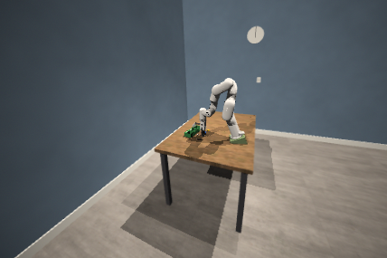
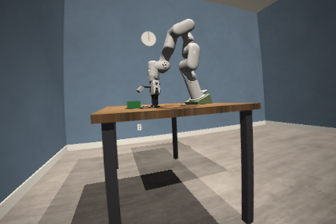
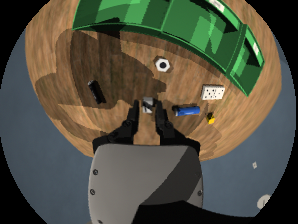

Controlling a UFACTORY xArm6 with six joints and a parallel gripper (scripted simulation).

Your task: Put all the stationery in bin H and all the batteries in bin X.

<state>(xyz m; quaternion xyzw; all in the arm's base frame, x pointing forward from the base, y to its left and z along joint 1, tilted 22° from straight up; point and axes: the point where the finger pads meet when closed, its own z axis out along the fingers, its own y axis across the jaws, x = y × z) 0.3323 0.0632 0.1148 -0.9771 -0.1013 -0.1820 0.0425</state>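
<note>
Right now my hand is 140 mm short of the bin, 20 mm to the left of it and 10 mm above it. Also, from my hand: dark cylinder: 90 mm to the left, 30 mm below; blue battery: 10 mm ahead, 70 mm to the right, 30 mm below; white ring: 70 mm ahead, 30 mm below.
</note>
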